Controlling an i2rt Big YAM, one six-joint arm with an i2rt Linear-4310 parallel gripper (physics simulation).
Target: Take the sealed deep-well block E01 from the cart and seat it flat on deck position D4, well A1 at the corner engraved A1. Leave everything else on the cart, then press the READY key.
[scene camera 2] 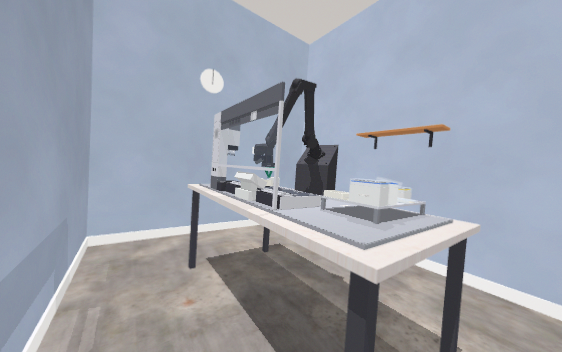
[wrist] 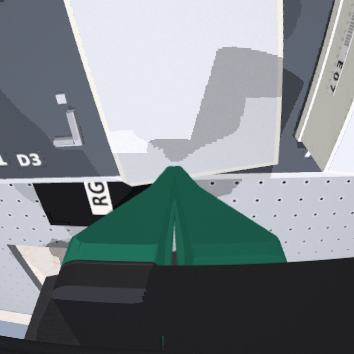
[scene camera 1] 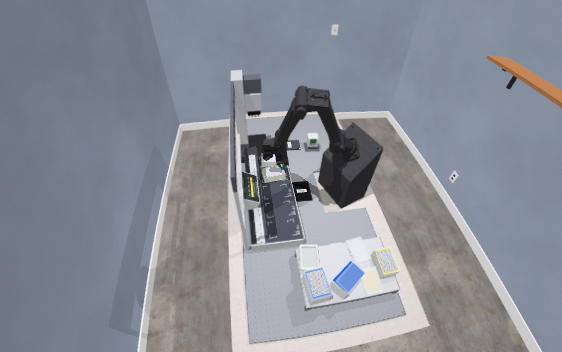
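A pale block with a smooth light top (scene camera 1: 274, 174) (wrist: 165, 75) lies on the dark deck (scene camera 1: 281, 215) (wrist: 30, 65), beside the position marked D3 in the wrist view. Its own position label, its A1 corner and any ID are hidden, and I cannot tell if it is fully flat. My gripper (scene camera 1: 283, 166) (scene camera 2: 269, 174) (wrist: 173, 177) is shut and empty, its green fingertips at the block's near edge in the wrist view; contact is unclear. The white cart (scene camera 1: 332, 256) (scene camera 2: 407, 202) holds several plates and trays. I cannot identify the READY key.
A block marked E07 (wrist: 337, 75) stands close to the right in the wrist view. A tilted screen (scene camera 1: 251, 188) and the tall enclosure frame (scene camera 1: 237, 115) (scene camera 2: 280, 150) flank the deck. A black item (scene camera 1: 302, 191) (wrist: 65, 205) lies beside it. A small device with a green face (scene camera 1: 313, 141) stands behind.
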